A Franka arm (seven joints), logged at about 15 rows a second.
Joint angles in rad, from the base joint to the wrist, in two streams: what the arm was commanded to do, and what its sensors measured. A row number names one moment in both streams.
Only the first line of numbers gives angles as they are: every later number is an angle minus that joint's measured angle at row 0.
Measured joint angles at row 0: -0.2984, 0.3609, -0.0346, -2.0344, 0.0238, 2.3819, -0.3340
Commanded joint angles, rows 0 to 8: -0.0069, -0.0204, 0.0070, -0.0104, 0.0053, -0.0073, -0.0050; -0.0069, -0.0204, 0.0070, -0.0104, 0.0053, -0.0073, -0.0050; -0.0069, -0.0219, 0.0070, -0.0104, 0.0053, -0.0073, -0.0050; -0.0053, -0.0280, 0.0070, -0.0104, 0.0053, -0.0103, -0.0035; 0.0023, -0.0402, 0.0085, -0.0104, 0.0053, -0.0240, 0.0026; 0.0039, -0.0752, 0.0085, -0.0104, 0.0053, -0.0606, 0.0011; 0.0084, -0.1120, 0.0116, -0.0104, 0.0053, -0.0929, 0.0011; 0.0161, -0.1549, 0.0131, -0.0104, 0.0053, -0.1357, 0.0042; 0.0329, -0.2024, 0.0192, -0.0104, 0.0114, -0.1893, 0.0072
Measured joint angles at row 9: 0.0110, -0.0772, 0.0092, 0.0189, 0.0003, -0.1010, 0.0001
